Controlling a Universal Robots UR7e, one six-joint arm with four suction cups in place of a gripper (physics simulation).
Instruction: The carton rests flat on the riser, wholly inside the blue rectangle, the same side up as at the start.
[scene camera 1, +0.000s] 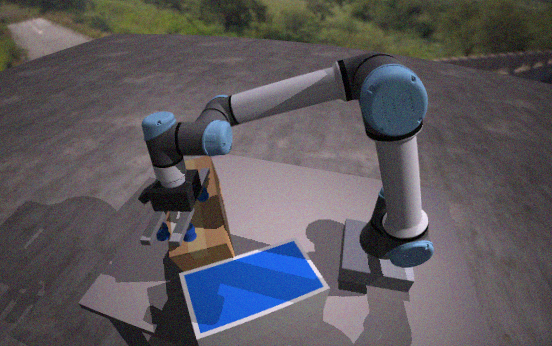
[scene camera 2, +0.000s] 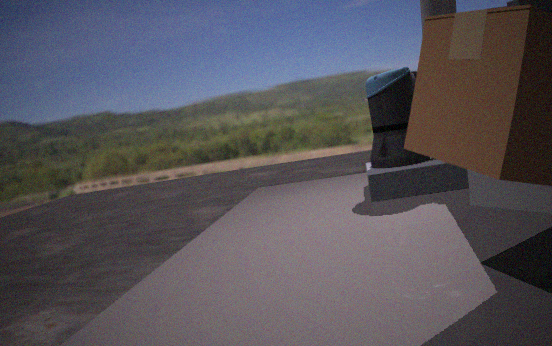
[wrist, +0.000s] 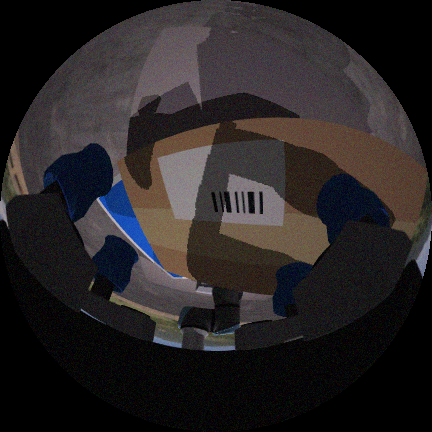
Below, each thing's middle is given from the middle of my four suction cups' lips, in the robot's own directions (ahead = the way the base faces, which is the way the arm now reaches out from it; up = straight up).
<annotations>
The brown carton (scene camera 2: 474, 105) is 9 cm to the right of my suction cup, 9 cm below it and 1 cm behind it. The rest, counted from my suction cup: white riser with blue rectangle (scene camera 1: 267, 289): 20 cm below, 20 cm behind, 10 cm to the left.
</annotations>
